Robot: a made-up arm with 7 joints.
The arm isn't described. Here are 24 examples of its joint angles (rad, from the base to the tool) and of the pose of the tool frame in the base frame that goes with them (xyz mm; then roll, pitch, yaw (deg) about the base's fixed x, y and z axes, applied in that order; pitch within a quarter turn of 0, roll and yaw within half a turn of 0).
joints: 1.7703 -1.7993 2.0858 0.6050 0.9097 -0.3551 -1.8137
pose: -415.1 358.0 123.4 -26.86 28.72 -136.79
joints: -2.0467 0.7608 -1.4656 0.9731 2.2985 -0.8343 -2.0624
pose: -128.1 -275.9 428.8 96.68 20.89 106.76
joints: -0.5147 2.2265 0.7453 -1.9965 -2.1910 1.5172 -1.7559
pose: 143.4 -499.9 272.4 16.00 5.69 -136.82
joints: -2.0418 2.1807 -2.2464 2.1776 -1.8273 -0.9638 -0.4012
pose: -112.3 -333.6 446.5 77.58 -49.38 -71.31
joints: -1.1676 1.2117 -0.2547 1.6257 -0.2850 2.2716 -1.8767
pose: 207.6 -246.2 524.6 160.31 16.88 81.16
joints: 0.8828 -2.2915 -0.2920 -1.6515 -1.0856 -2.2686 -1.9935
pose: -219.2 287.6 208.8 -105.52 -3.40 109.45
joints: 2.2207 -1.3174 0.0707 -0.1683 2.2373 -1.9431 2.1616
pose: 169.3 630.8 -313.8 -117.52 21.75 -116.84
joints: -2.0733 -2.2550 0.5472 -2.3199 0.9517 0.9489 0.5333
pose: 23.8 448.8 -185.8 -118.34 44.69 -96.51
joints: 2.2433 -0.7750 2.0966 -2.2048 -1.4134 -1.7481 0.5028
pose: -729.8 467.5 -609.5 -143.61 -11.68 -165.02
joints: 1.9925 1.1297 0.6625 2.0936 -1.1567 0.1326 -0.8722
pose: -324.0 -40.2 -459.5 -166.18 -54.74 94.57
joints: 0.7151 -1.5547 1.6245 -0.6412 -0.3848 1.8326 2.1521
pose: -150.1 461.4 -232.2 112.97 -9.66 -34.76
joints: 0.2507 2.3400 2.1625 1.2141 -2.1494 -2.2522 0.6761
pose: 460.5 -217.1 -54.5 -38.11 6.48 -75.43
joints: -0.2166 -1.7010 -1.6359 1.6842 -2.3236 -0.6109 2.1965
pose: 220.1 393.4 -59.4 -85.72 -40.60 95.74
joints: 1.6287 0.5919 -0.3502 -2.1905 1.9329 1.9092 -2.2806
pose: -42.9 -182.0 -708.4 59.60 -14.19 -82.97
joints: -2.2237 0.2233 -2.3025 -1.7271 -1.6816 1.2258 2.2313
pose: -394.1 -96.5 910.1 -34.73 57.51 -62.58
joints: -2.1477 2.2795 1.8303 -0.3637 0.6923 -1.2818 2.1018
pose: 156.4 -650.7 257.4 -73.07 -20.84 164.81
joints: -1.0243 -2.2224 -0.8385 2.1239 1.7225 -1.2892 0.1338
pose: 13.5 417.4 619.7 38.61 -28.96 -150.07
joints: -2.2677 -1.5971 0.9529 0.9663 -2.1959 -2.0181 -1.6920
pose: -234.9 210.0 332.2 64.17 -9.79 -53.36
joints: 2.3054 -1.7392 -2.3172 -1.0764 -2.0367 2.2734 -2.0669
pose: -454.1 597.1 -333.3 -116.14 47.50 68.10
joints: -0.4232 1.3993 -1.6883 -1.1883 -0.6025 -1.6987 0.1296
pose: 566.4 -556.0 472.8 115.20 -56.65 59.84
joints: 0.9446 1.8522 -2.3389 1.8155 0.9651 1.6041 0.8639
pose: 22.9 -230.2 -295.7 -127.34 4.76 -123.38
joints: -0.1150 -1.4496 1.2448 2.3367 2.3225 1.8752 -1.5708
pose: 263.0 361.3 54.1 -166.91 -41.88 -85.61
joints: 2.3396 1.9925 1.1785 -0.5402 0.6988 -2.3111 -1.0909
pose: -277.6 -676.0 26.3 -80.95 -56.45 -141.06
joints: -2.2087 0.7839 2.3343 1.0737 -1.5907 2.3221 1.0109
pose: -113.5 20.1 842.8 44.52 -55.10 -128.18
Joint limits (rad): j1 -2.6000..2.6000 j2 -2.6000..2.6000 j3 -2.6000..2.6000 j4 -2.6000..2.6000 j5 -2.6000..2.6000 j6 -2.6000..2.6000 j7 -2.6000..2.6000
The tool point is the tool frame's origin. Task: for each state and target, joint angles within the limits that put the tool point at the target. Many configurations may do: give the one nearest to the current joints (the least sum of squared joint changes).
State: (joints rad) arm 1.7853 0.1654 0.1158 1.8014 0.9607 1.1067 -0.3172
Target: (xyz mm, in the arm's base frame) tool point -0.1 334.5 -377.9
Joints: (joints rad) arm 1.8331 -0.4407 0.5579 1.2565 0.7557 0.8858 -0.2560
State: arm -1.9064 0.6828 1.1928 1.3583 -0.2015 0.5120 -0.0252
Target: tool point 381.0 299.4 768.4
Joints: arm -1.3625 0.3807 1.3601 1.4161 -0.2687 0.4482 -0.0092
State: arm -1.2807 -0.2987 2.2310 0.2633 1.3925 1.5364 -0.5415
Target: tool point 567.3 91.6 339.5
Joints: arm -0.8041 -0.2058 2.3396 0.7295 1.3384 1.2665 -0.2920
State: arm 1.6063 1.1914 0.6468 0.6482 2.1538 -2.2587 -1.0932
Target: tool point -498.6 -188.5 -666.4
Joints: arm 2.2028 1.4547 0.8391 0.7457 2.2595 -2.2299 -1.1123
